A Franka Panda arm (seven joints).
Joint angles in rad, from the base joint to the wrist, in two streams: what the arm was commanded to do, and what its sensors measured. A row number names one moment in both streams.
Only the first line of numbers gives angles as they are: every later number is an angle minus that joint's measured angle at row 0.
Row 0, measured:
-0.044, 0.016, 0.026, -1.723, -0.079, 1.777, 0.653
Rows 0 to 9, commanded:
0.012, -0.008, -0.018, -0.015, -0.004, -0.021, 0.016
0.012, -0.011, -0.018, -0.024, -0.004, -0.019, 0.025
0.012, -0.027, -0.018, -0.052, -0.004, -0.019, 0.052
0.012, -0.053, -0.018, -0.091, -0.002, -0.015, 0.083
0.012, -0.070, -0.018, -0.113, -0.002, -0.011, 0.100
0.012, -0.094, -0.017, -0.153, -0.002, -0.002, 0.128
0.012, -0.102, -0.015, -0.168, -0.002, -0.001, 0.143
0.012, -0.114, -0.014, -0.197, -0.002, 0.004, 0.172
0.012, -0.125, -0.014, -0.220, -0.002, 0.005, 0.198
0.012, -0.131, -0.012, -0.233, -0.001, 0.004, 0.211
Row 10, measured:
0.001, -0.054, -0.011, -0.125, 0.000, -0.002, 0.128
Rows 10 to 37, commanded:
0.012, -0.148, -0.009, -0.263, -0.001, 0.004, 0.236
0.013, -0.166, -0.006, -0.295, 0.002, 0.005, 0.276
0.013, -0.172, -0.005, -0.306, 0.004, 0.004, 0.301
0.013, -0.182, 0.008, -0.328, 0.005, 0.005, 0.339
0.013, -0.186, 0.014, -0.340, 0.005, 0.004, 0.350
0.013, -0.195, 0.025, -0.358, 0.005, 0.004, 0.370
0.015, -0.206, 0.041, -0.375, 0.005, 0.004, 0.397
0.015, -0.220, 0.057, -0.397, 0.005, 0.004, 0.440
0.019, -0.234, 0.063, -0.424, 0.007, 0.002, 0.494
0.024, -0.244, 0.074, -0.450, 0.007, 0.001, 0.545
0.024, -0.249, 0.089, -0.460, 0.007, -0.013, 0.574
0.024, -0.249, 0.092, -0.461, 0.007, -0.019, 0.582
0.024, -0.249, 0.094, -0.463, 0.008, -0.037, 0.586
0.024, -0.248, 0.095, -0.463, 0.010, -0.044, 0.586
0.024, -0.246, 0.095, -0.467, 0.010, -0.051, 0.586
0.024, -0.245, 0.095, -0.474, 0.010, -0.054, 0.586
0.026, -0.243, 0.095, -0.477, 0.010, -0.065, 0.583
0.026, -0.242, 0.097, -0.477, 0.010, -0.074, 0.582
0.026, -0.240, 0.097, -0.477, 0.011, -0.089, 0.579
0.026, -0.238, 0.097, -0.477, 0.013, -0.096, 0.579
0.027, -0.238, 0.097, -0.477, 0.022, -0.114, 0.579
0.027, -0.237, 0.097, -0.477, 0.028, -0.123, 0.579
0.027, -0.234, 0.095, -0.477, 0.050, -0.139, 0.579
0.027, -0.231, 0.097, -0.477, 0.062, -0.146, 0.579
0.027, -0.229, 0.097, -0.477, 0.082, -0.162, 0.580
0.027, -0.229, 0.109, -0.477, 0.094, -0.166, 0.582
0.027, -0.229, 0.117, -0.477, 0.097, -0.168, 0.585
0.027, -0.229, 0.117, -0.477, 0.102, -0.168, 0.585
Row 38, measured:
0.026, -0.226, 0.098, -0.476, 0.076, -0.146, 0.568
